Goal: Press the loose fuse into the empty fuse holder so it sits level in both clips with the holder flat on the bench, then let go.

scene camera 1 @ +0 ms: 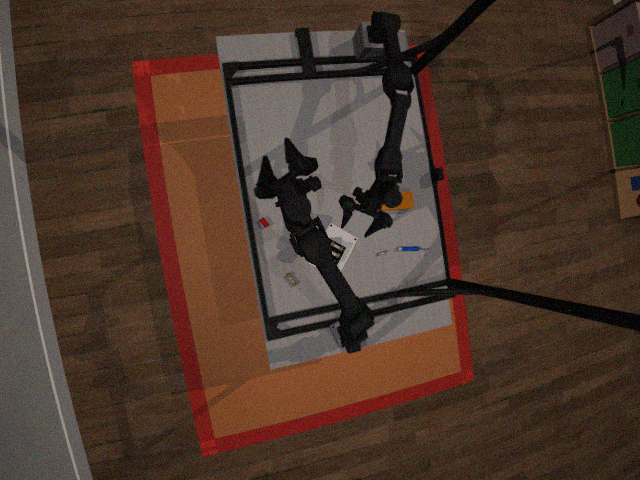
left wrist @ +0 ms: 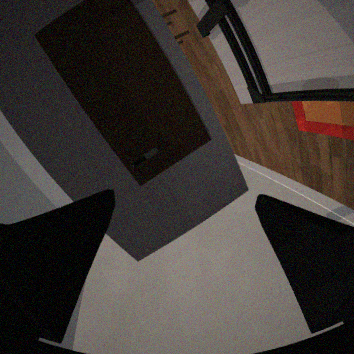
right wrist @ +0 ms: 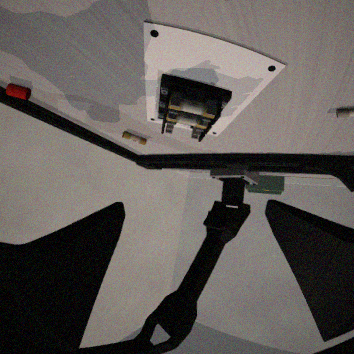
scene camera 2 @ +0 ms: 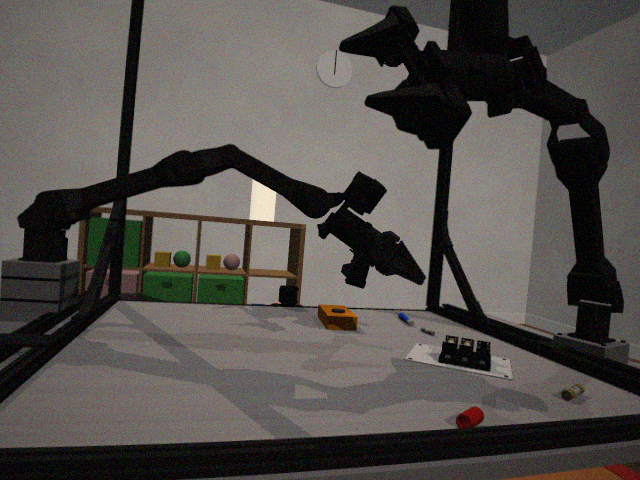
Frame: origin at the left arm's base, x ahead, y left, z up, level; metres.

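Seen in the pictures: left gripper, fingertip midpoint: (scene camera 1: 275, 147) (left wrist: 187, 199) (scene camera 2: 352, 71); right gripper, fingertip midpoint: (scene camera 1: 353, 232) (right wrist: 196, 208) (scene camera 2: 423, 281); left arm's base, origin of the base link: (right wrist: 234, 180) (scene camera 2: 591, 338); right arm's base, origin of the base link: (scene camera 1: 376, 34) (scene camera 2: 43, 260).
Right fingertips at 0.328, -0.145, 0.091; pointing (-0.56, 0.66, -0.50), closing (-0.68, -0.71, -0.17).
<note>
Offsets run from my right fingertips to a thing's top centre, as dx, dy, dz. "*": to the spot under its first point.
The loose fuse {-0.070, +0.246, -0.117} (scene camera 1: 292, 279) (scene camera 2: 572, 392) (right wrist: 134, 138), with brass caps, lies on its side on the bench, apart from the holder. The black fuse holder {-0.044, +0.059, -0.096} (scene camera 1: 337, 250) (scene camera 2: 465, 353) (right wrist: 165, 95) is on a white plate {* -0.002, -0.002, -0.130} (scene camera 1: 343, 233) (scene camera 2: 423, 353) (right wrist: 220, 65) that looks flat on the bench. Two fuses show in it in the right wrist view; the clips at its far end look empty. My left gripper (scene camera 1: 276, 147) (scene camera 2: 354, 74) (left wrist: 187, 199) is open and empty, high above the bench. My right gripper (scene camera 1: 354, 231) (scene camera 2: 422, 280) (right wrist: 196, 208) is open and empty, above the bench near the plate.
A red cylinder {+0.156, +0.246, -0.113} (scene camera 1: 264, 222) (scene camera 2: 469, 417) (right wrist: 18, 91) lies near the bench edge. An orange block {+0.024, -0.240, -0.097} (scene camera 1: 405, 200) (scene camera 2: 337, 317), a blue-handled tool {-0.177, -0.236, -0.117} (scene camera 1: 409, 249) (scene camera 2: 404, 317) and a small pale cylinder {-0.135, -0.107, -0.121} (scene camera 1: 381, 253) (scene camera 2: 427, 331) (right wrist: 345, 112) lie beyond the plate. Black rails edge the bench.
</note>
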